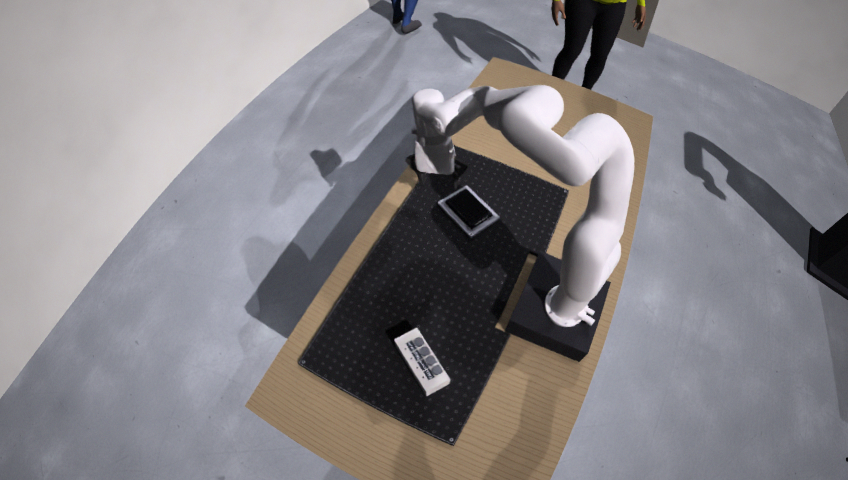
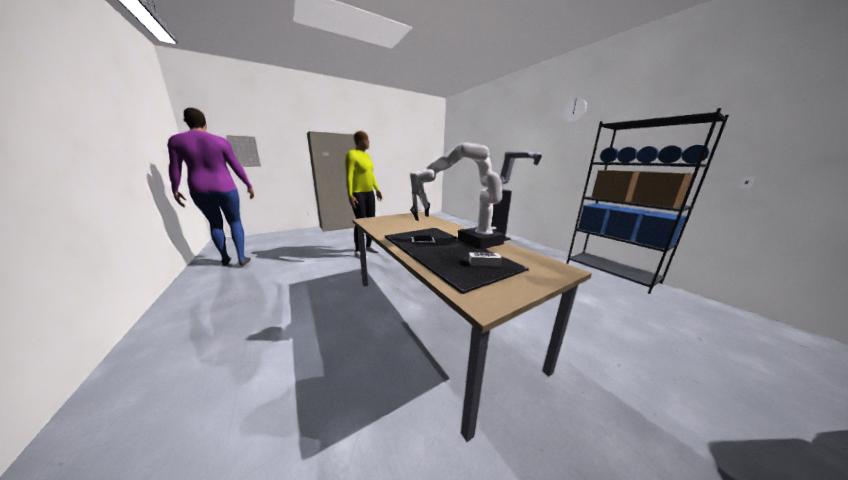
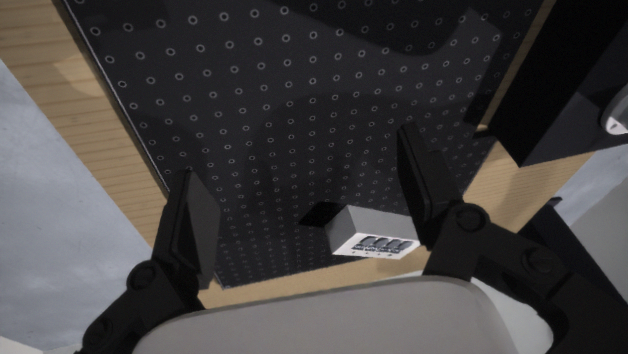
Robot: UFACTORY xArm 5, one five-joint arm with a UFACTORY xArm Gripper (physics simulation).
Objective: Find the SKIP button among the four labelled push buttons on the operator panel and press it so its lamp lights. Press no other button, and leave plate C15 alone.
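Seen in the pictures: gripper, between the fingertips: (image 1: pixel 439 184) (image 2: pixel 422 218) (image 3: pixel 299 169); arm's base, origin of its link: (image 1: pixel 565 306) (image 2: pixel 483 232).
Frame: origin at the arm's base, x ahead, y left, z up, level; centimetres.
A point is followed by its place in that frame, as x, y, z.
Observation:
The operator panel (image 1: pixel 439 385) {14.9, 37.3, -1.2} (image 2: pixel 484 261) {24.8, 37.3, -3.6} (image 3: pixel 344 225) {29.9, 30.0, -3.7} is a small white box on the perforated black mat. Its four grey round buttons stand in a row, with dark labels and tiny dots beside them. The labels are too small to read, so I cannot tell which button is SKIP or whether a lamp is lit. A dark rectangular plate in a light grey frame (image 1: pixel 444 204) (image 2: pixel 423 241) lies at the mat's other end; no C15 marking is readable. My gripper (image 2: pixel 421 216) {46.3, -4.0, 12.7} (image 3: pixel 299 169) {46.3, -4.0, 12.7} is open and empty, above the mat's far end, well away from the panel.
The black mat (image 1: pixel 368 297) {47.0, 27.8, -6.4} (image 2: pixel 470 279) {40.1, 47.8, -6.4} (image 3: pixel 240 115) {46.7, 9.2, -6.4} lies on a wooden table (image 1: pixel 511 404) {-3.1, 29.3, -7.7} (image 2: pixel 535 285) {12.0, 61.4, -7.7}. The arm's black base (image 1: pixel 535 333) {2.9, 11.2, -1.3} (image 2: pixel 476 239) {11.6, 8.8, -1.4} stands beside it. A person in yellow (image 2: pixel 361 172) stands near the table; one in purple (image 2: pixel 208 160) is farther left.

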